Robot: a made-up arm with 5 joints. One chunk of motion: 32 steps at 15 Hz.
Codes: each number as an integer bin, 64 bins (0 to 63) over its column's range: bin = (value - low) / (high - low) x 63, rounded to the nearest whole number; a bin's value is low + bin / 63 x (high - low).
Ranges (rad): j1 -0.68..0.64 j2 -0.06..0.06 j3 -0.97..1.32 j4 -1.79..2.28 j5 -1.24..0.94
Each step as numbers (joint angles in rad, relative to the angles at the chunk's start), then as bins.
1 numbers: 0.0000 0.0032 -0.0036 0.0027 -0.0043
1 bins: 32 33 27 28 36
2 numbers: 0.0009 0.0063 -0.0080 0.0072 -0.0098
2 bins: 32 35 26 28 36
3 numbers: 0.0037 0.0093 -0.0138 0.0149 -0.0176
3 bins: 33 36 26 28 35
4 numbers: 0.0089 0.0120 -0.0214 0.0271 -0.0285
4 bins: 33 38 26 28 35
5 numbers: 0.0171 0.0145 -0.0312 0.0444 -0.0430
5 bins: 33 39 26 28 35
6 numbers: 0.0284 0.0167 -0.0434 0.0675 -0.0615
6 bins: 34 40 25 29 34
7 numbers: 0.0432 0.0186 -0.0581 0.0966 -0.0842
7 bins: 35 41 25 29 33
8 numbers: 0.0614 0.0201 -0.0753 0.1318 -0.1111
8 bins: 35 42 25 30 33
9 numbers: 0.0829 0.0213 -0.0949 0.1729 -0.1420
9 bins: 36 43 24 30 32
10 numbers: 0.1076 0.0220 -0.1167 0.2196 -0.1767
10 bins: 38 43 23 31 31
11 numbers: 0.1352 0.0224 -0.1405 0.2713 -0.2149
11 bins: 39 43 23 32 30
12 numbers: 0.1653 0.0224 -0.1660 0.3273 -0.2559
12 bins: 40 43 22 33 28
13 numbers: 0.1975 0.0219 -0.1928 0.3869 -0.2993
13 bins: 42 43 21 34 27
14 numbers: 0.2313 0.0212 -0.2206 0.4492 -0.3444
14 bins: 43 43 21 35 26
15 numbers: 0.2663 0.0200 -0.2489 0.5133 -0.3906
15 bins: 45 42 20 36 25
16 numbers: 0.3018 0.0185 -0.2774 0.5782 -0.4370
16 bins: 47 41 19 37 23
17 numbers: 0.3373 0.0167 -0.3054 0.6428 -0.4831
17 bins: 49 40 18 38 22
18 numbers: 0.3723 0.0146 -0.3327 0.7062 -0.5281
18 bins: 50 39 18 39 21
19 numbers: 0.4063 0.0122 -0.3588 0.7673 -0.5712
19 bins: 52 38 17 40 19
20 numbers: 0.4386 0.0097 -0.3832 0.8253 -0.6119
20 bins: 53 37 16 40 18
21 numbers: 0.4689 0.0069 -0.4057 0.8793 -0.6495
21 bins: 55 35 16 41 17
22 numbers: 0.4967 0.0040 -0.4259 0.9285 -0.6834
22 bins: 56 34 15 42 16
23 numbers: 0.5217 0.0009 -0.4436 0.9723 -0.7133
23 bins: 57 32 14 43 15
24 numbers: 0.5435 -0.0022 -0.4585 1.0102 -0.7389
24 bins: 58 30 14 43 14
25 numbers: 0.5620 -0.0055 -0.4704 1.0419 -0.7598
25 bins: 59 29 14 44 14
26 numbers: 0.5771 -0.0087 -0.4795 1.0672 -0.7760
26 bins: 60 27 13 44 13
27 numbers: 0.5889 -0.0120 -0.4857 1.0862 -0.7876
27 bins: 61 25 13 45 13
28 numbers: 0.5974 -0.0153 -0.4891 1.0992 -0.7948
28 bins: 61 23 13 45 13
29 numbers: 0.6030 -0.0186 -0.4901 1.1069 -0.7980
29 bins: 61 22 13 45 13
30 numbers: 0.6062 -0.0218 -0.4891 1.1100 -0.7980
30 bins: 61 20 13 45 13
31 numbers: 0.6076 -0.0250 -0.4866 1.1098 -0.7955
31 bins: 61 18 13 45 13
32 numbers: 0.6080 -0.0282 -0.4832 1.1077 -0.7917
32 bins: 61 17 13 45 13
